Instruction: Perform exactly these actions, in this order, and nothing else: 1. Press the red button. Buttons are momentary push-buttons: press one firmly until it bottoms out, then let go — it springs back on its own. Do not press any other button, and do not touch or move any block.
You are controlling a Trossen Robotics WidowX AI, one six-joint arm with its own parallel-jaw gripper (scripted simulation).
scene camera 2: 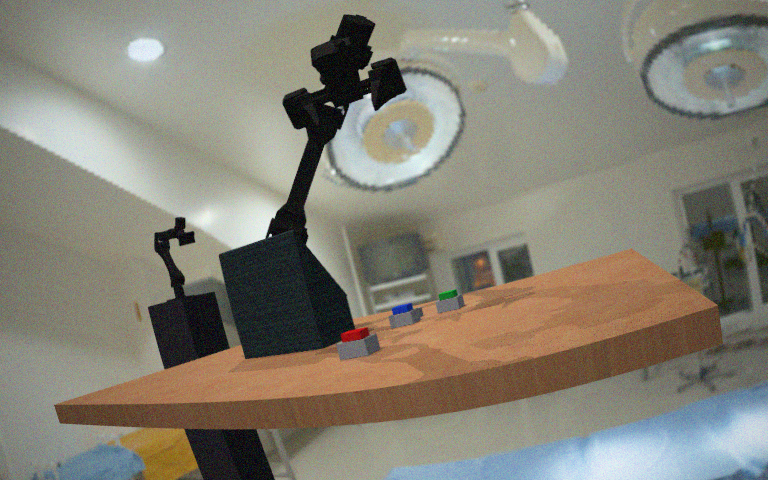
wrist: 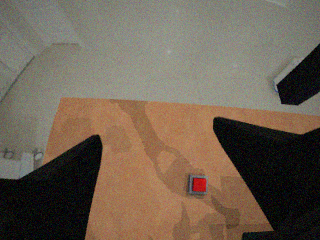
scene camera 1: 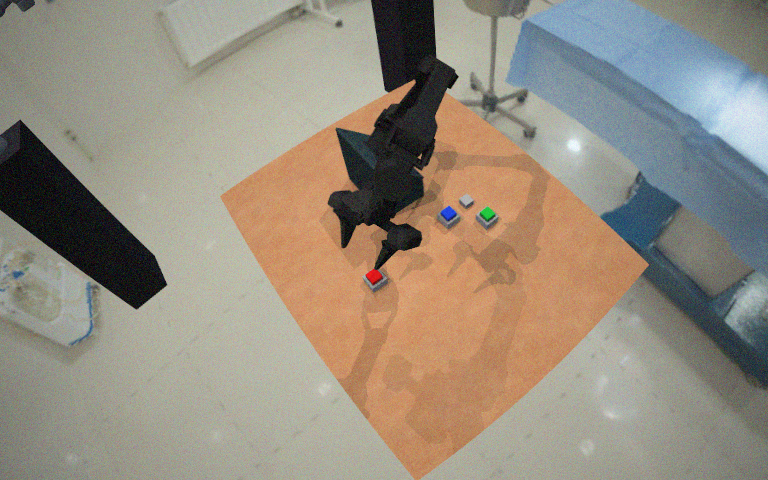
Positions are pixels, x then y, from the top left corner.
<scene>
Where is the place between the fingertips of the gripper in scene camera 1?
At 359,258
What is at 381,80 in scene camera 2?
The gripper.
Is the gripper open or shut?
Open.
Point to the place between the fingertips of the gripper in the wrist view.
158,132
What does the gripper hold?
Nothing.
</scene>
